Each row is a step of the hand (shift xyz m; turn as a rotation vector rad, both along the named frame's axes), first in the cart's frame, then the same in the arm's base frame.
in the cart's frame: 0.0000 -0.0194 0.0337 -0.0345 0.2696 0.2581
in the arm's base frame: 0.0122 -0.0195 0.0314 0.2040 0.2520 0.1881
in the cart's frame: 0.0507 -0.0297 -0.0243 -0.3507 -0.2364 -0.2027
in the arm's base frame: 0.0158 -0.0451 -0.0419 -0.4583 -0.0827 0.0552
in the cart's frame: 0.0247 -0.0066 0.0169 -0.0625 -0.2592 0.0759
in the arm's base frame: 0.0261 -0.0159 0.0022 -0.0912 -0.2214 0.1397
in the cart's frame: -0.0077 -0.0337 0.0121 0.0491 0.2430 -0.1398
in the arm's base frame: -0.0103 -0.0290 0.0198 0.0404 0.2141 -0.1832
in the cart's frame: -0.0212 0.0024 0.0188 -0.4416 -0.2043 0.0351
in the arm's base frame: -0.0051 0.0092 0.0264 -0.3867 -0.0300 0.2959
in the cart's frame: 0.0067 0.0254 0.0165 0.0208 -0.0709 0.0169
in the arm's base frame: 0.0226 0.0204 0.0060 0.0020 -0.0743 0.0150
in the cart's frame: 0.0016 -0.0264 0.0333 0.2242 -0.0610 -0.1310
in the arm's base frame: 0.0109 -0.0266 0.0314 0.0800 -0.1330 -0.2169
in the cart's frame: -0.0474 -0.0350 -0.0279 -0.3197 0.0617 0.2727
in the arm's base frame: -0.0632 -0.0140 0.0075 -0.0751 0.1624 0.3852
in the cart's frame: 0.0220 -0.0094 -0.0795 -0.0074 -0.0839 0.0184
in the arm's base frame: -0.0300 -0.0133 -0.0763 -0.0231 -0.0761 0.0333
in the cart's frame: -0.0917 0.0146 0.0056 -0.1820 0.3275 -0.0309
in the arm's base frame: -0.0625 0.0469 0.0505 -0.0494 0.3724 0.0150
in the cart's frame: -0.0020 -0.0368 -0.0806 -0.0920 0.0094 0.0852
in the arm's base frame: -0.0580 -0.0300 -0.0600 -0.0207 0.0387 0.1179
